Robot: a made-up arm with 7 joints.
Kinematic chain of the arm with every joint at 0, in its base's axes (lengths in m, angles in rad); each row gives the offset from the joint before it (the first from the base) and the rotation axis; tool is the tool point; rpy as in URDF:
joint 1: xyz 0 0 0.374 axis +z
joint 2: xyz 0 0 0 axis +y
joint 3: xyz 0 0 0.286 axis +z
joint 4: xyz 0.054 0 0 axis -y
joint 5: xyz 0.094 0 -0.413 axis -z
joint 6: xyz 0 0 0 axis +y
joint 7: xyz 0.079 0 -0.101 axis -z
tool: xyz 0 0 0 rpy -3.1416 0 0
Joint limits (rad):
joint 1: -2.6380..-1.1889
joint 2: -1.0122..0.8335
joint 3: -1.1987..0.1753
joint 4: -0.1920..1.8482
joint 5: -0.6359..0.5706
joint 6: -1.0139..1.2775
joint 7: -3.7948..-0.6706
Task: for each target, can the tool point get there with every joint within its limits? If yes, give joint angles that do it. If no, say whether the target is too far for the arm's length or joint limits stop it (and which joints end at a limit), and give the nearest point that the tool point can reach.
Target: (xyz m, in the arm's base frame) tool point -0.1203 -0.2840 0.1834
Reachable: yes | joints -2.0190 -0.0172 -0.0287 0.1709 -0.3199 0.0446 -3.0325
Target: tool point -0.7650 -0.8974 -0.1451
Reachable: no: too far | nearest point -0.4513 -0.5294 0.2036 | short by 0.596 m
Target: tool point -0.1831 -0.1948 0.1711
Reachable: yes | joints -1.7383 -0.1249 -0.6465 0.1822 0.4015 0.6565 -3.2060
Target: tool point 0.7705 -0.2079 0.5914
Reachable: no: joint limits stop it (at a limit: joint 1, joint 3, joint 5) | nearest point 0.3405 -0.4034 0.6010 | short by 0.472 m
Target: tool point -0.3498 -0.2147 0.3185
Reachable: yes | joints -2.2024 -0.2744 -0.4219 0.4314 -0.0804 0.5038 -1.1194
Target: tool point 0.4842 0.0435 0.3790
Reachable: no: joint limits stop it (at a limit: joint 1, joint 2, joint 3, joint 4, joint 5, joint 6) | nearest point 0.1778 0.0558 0.2355 | short by 0.339 m
